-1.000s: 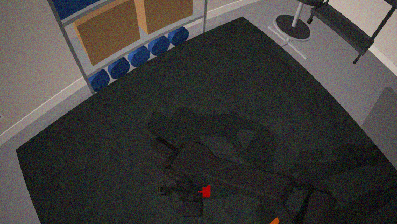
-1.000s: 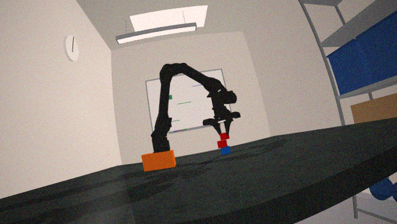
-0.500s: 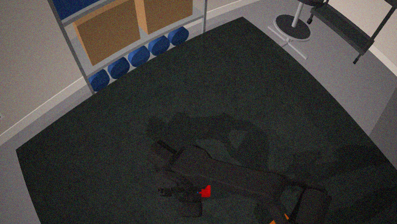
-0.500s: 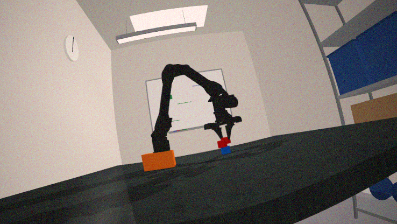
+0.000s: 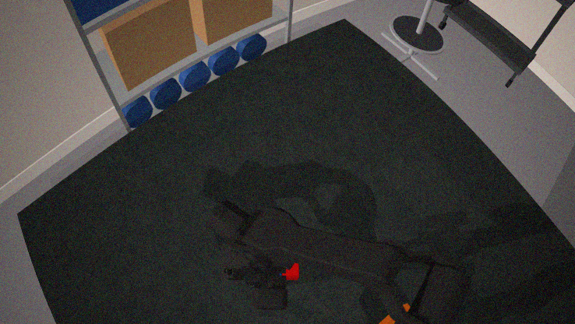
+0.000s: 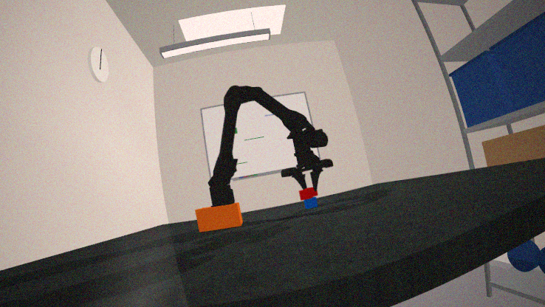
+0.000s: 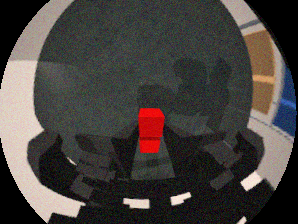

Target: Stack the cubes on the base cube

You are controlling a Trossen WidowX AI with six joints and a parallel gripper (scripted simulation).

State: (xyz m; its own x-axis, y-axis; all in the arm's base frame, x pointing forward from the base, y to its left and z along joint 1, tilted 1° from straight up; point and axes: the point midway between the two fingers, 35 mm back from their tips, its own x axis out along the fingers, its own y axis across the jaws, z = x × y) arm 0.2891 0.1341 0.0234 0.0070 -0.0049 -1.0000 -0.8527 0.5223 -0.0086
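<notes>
Right now my gripper tip is 4 cm above the blue cube, 2 cm to the left of it and 1 cm past it.
</notes>
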